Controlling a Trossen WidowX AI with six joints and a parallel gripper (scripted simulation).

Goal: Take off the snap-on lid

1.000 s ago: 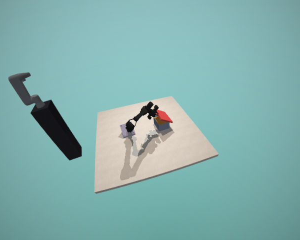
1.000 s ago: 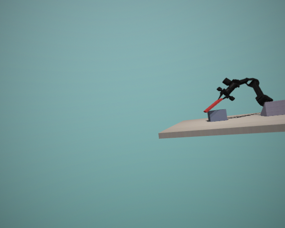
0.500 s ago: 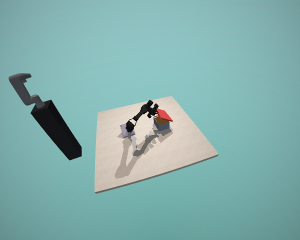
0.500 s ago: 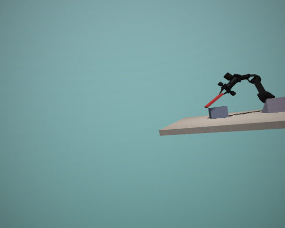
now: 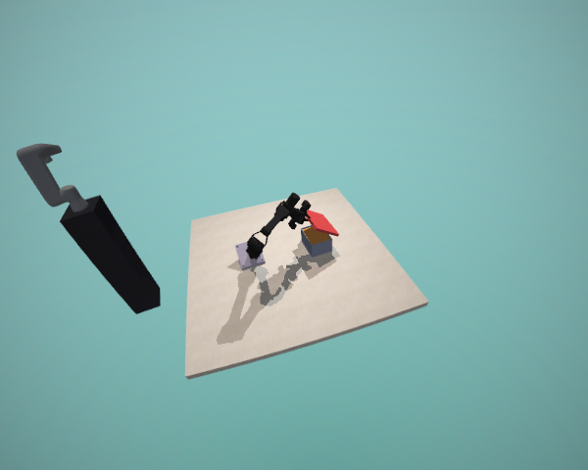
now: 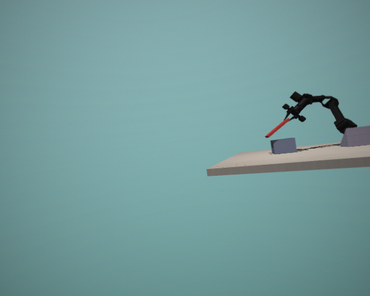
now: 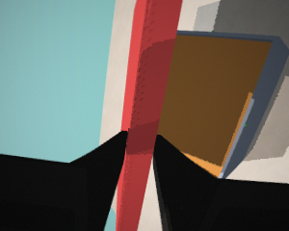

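Now: gripper tip 7 cm short of the red lid and 4 cm above it. Round my gripper tip: storage box 19 cm below, 4 cm ahead.
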